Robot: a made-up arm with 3 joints. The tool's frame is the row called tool. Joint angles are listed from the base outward. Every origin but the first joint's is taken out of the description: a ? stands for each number. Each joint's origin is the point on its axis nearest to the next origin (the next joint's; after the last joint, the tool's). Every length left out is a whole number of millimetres.
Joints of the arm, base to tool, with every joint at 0 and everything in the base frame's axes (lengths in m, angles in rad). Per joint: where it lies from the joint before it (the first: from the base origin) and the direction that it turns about. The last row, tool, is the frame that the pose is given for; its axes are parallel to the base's.
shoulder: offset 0.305 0 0.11 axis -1 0 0
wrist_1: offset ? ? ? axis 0 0 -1
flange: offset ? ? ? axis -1 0 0
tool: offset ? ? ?
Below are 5 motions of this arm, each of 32 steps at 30 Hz.
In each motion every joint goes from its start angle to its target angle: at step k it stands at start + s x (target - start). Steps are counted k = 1, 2, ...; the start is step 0. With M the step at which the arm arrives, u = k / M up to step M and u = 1 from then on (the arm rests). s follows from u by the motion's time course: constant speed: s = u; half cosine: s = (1 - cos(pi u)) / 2; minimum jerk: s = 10 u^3 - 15 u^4 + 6 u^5.
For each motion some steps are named. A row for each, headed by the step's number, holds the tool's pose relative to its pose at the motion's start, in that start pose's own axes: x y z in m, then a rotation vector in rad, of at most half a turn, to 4 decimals.
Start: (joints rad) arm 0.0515 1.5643 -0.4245
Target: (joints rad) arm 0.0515 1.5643 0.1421
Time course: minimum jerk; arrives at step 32
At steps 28, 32:
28: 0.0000 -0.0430 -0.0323 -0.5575 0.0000 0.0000
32: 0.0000 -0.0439 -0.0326 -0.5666 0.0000 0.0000

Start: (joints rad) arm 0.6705 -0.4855 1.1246
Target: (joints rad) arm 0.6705 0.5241 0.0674
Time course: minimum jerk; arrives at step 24
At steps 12, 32:
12: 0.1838 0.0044 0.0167 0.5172 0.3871 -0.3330
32: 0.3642 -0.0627 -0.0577 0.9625 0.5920 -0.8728

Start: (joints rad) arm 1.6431 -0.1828 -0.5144
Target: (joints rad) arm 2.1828 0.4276 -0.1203
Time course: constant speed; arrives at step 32
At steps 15, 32:
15: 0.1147 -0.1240 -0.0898 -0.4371 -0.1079 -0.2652
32: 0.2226 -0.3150 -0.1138 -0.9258 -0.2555 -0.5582

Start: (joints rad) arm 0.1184 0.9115 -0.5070
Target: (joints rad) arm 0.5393 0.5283 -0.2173
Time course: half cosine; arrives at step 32
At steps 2, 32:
2: -0.0012 -0.0012 -0.0013 -0.0053 -0.0010 0.0048
32: -0.0805 -0.1929 -0.1210 -0.6027 -0.1288 0.4570

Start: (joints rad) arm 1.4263 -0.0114 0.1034
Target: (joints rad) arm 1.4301 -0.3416 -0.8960
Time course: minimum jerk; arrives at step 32
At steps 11, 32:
11: -0.0317 0.0080 0.0182 0.2244 0.0007 0.0746
32: -0.1402 -0.0182 0.0876 0.9862 0.1335 0.3172

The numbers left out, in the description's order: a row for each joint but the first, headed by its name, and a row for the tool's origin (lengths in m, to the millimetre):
wrist_1: 0 0.068 -0.106
flange: -0.026 0.342 0
tool: 0 0.078 -0.059

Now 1 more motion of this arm.
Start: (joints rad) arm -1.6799 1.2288 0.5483
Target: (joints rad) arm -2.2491 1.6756 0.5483
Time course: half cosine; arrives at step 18
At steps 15, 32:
15: 0.0697 -0.0241 0.0560 0.0712 0.6645 -0.0710
32: 0.0738 -0.0256 0.0551 0.0679 0.7128 -0.0739

